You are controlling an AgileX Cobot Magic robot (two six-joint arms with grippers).
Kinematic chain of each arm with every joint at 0, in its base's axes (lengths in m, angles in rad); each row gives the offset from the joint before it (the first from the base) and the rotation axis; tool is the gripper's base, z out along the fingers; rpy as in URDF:
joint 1: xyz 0 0 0.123 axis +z
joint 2: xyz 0 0 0 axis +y
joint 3: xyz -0.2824 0 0.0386 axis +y
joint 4: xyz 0.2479 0 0.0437 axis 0.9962 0 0.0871
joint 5: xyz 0 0 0 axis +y
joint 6: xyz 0.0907 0 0.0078 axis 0.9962 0 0.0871
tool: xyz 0 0 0 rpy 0 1.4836 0
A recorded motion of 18 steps. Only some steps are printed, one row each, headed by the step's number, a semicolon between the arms.
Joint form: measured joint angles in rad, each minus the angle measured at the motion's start. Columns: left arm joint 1, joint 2, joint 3, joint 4, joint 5, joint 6; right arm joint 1, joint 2, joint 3, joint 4, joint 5, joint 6.
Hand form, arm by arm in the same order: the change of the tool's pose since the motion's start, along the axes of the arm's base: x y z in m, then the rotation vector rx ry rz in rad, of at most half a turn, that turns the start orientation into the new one. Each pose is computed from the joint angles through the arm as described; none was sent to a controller.
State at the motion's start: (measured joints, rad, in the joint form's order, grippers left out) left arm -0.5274 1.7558 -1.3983 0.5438 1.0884 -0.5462; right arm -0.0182 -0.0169 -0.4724 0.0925 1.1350 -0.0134
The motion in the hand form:
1: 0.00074 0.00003 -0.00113 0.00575 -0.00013 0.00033; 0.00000 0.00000 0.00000 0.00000 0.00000 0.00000
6: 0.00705 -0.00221 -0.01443 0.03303 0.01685 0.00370; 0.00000 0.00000 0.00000 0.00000 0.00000 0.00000
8: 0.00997 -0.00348 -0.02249 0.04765 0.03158 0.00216; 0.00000 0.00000 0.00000 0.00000 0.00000 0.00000
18: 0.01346 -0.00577 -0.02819 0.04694 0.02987 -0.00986; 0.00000 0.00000 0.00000 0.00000 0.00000 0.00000
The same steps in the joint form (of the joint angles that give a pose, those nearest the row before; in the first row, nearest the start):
1: 0.0000 0.0038 0.0000 0.0058 0.0000 -0.0022; 0.0000 0.0000 0.0000 0.0000 0.0000 0.0000
6: 0.0000 0.0445 -0.0024 0.0253 -0.0043 -0.0154; 0.0000 0.0000 0.0000 0.0000 0.0000 0.0000
8: 0.0000 0.0671 -0.0024 0.0315 -0.0063 -0.0173; 0.0000 0.0000 0.0000 0.0000 0.0000 0.0000
18: 0.0000 0.0842 -0.0038 0.0355 -0.0271 -0.0172; 0.0000 0.0000 0.0000 0.0000 0.0000 0.0000

